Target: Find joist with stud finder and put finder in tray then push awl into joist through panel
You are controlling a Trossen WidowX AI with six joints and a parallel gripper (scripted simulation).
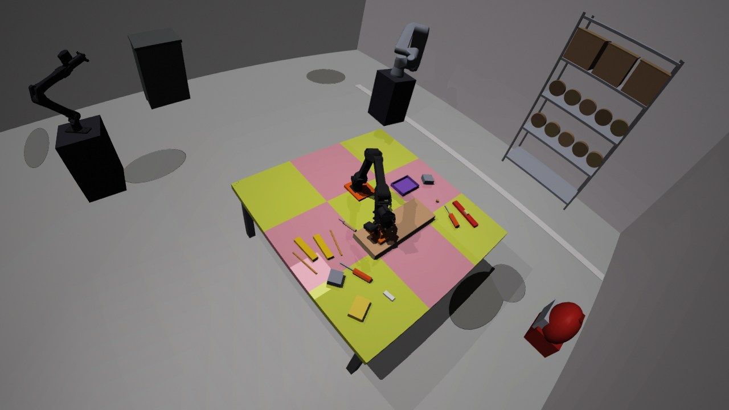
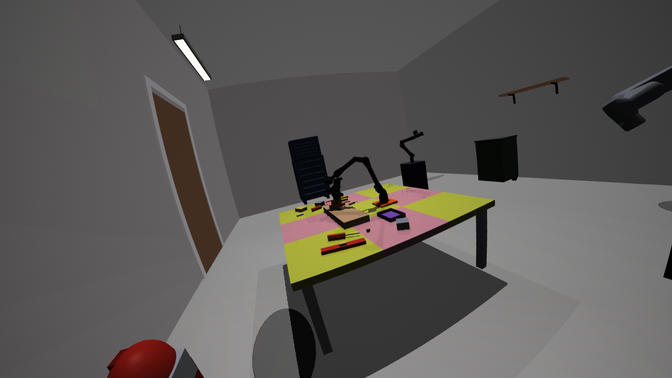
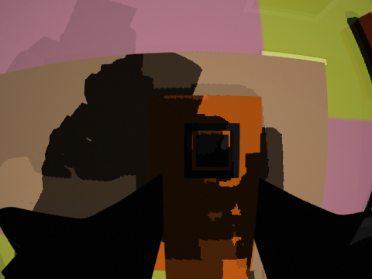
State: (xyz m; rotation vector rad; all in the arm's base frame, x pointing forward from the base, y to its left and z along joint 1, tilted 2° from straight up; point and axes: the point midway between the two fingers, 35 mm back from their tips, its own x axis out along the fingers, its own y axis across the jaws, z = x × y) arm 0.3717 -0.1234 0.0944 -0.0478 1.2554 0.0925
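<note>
Right now the purple tray is 26 cm behind my gripper tip, 44 cm to the left of it and 5 cm below it. Also, from my gripper tip: awl (18 cm behind, 10 cm to the right, 6 cm below); white piece (31 cm ahead, 16 cm to the right, 6 cm below); orange stud finder (2 cm above).
</note>
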